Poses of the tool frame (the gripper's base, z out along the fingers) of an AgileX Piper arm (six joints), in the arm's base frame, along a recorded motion.
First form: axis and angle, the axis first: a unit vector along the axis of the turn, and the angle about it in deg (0 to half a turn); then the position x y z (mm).
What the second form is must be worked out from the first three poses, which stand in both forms.
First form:
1: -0.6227, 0.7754, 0.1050, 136.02, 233, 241, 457
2: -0.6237, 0.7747, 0.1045, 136.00, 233, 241, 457
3: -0.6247, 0.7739, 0.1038, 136.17, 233, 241, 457
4: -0.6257, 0.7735, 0.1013, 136.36, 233, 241, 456
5: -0.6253, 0.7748, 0.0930, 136.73, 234, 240, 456
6: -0.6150, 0.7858, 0.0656, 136.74, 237, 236, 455
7: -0.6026, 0.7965, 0.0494, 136.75, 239, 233, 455
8: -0.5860, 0.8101, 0.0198, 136.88, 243, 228, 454
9: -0.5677, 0.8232, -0.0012, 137.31, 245, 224, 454
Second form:
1: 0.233, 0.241, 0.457; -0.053, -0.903, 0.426; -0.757, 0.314, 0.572; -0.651, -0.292, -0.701
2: 0.233, 0.241, 0.457; -0.051, -0.903, 0.426; -0.758, 0.312, 0.572; -0.650, -0.294, -0.701
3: 0.233, 0.241, 0.457; -0.050, -0.904, 0.424; -0.760, 0.310, 0.571; -0.648, -0.294, -0.703
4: 0.233, 0.241, 0.456; -0.049, -0.904, 0.425; -0.764, 0.308, 0.567; -0.643, -0.297, -0.706
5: 0.234, 0.240, 0.456; -0.052, -0.901, 0.431; -0.774, 0.309, 0.553; -0.632, -0.304, -0.713
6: 0.237, 0.236, 0.455; -0.075, -0.880, 0.469; -0.790, 0.339, 0.511; -0.608, -0.332, -0.721
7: 0.239, 0.233, 0.455; -0.101, -0.863, 0.494; -0.796, 0.368, 0.481; -0.597, -0.345, -0.724
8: 0.243, 0.228, 0.454; -0.136, -0.835, 0.534; -0.808, 0.405, 0.428; -0.574, -0.373, -0.729
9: 0.245, 0.224, 0.454; -0.176, -0.810, 0.559; -0.812, 0.441, 0.383; -0.557, -0.387, -0.735
